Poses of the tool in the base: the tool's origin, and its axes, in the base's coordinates. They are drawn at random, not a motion.
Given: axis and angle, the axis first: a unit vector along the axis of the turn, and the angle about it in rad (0 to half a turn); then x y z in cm.
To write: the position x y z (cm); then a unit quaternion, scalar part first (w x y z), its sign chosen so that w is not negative. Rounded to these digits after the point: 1 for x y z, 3 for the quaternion.
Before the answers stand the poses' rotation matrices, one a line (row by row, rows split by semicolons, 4 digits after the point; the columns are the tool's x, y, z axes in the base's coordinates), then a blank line. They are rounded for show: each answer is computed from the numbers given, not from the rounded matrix.
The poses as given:
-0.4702 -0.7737 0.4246 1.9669 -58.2 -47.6 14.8
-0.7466 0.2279 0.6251 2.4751 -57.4 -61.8 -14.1
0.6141 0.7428 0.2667 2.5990 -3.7 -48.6 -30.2
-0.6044 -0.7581 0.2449 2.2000 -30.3 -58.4 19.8
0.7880 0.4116 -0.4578 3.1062 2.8 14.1 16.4
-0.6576 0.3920 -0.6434 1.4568 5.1 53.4 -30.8
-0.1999 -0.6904 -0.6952 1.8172 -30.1 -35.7 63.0
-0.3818 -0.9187 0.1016 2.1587 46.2 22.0 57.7
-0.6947 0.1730 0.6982 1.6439 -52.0 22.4 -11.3
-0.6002 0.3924 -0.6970 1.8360 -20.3 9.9 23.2
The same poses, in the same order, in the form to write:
-0.0794 0.1124 -0.9905; 0.8959 0.4438 -0.0215; 0.4371 -0.8891 -0.1360
0.2094 -0.6903 -0.6926; 0.0826 -0.6932 0.7160; -0.9743 -0.2071 -0.0882
-0.1563 0.7091 0.6876; 0.9845 0.1679 0.0507; -0.0795 0.6849 -0.7243
-0.0082 0.5298 -0.8481; 0.9259 0.3244 0.1937; 0.3778 -0.7836 -0.4932
0.2422 0.6647 -0.7067; 0.6323 -0.6606 -0.4047; -0.7359 -0.3489 -0.5803
0.4970 0.4108 0.7644; -0.8676 0.2499 0.4298; -0.0145 -0.8768 0.4806
-0.1942 0.8459 -0.4967; -0.5025 0.3490 0.7910; 0.8425 0.4032 0.3573
-0.3280 0.4607 -0.8247; 0.6298 0.7574 0.1726; 0.7041 -0.4628 -0.5386
0.4448 -0.8253 -0.3479; 0.5674 -0.0409 0.8224; -0.6930 -0.5632 0.4500
0.1925 0.3754 0.9067; -0.9699 -0.0678 0.2340; 0.1493 -0.9244 0.3510

-58.2 -47.6 14.8 0.554 -0.391 -0.644 0.353
-57.4 -61.8 -14.1 0.327 -0.705 0.215 0.591
-3.7 -48.6 -30.2 0.268 0.592 0.716 0.257
-30.3 -58.4 19.8 0.454 -0.539 -0.676 0.218
2.8 14.1 16.4 0.018 0.788 0.412 -0.458
5.1 53.4 -30.8 0.746 -0.438 0.261 -0.428
-30.1 -35.7 63.0 0.615 -0.158 -0.545 -0.548
46.2 22.0 57.7 0.472 -0.337 -0.810 0.090
-52.0 22.4 -11.3 0.681 -0.509 0.127 0.511
-20.3 9.9 23.2 0.607 -0.477 0.312 -0.554

